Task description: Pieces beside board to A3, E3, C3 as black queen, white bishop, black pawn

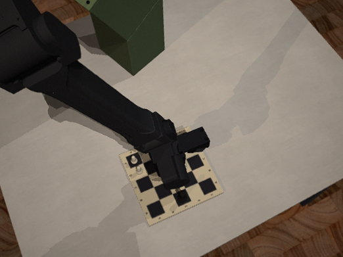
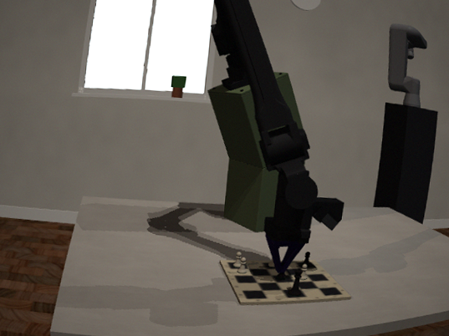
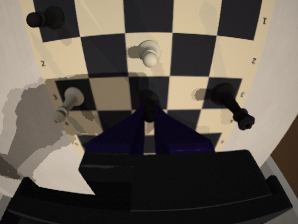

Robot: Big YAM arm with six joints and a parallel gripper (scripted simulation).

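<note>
The chessboard lies 1 cm to the left of my hand and 3 cm below it. Also, from my hand: black queen 8 cm ahead; then white bishop 8 cm behind, 1 cm to the left.
</note>
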